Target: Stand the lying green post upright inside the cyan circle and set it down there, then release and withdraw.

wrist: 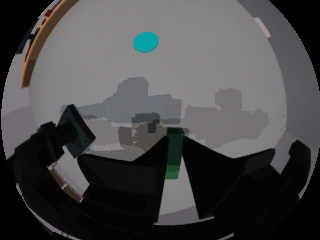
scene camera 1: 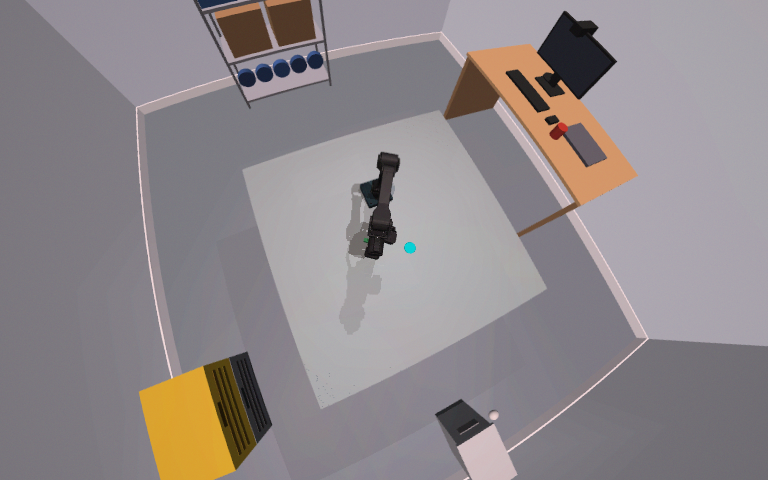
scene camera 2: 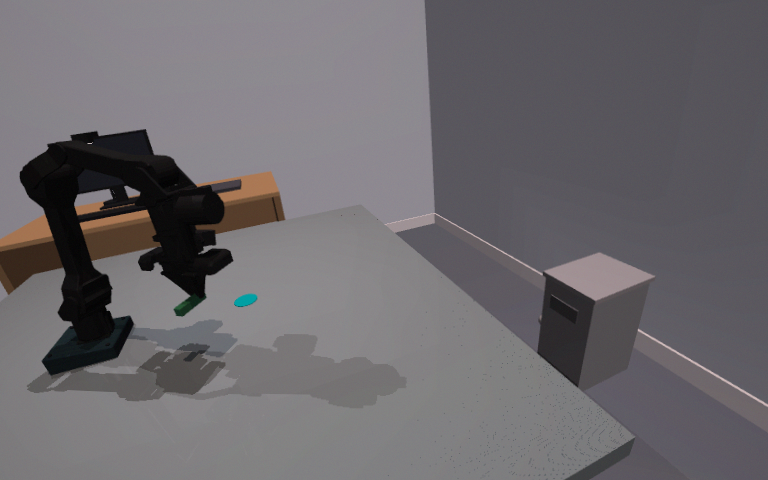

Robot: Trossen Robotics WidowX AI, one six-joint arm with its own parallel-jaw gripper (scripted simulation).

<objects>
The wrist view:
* my gripper
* green post: held by my gripper
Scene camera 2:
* my gripper
</objects>
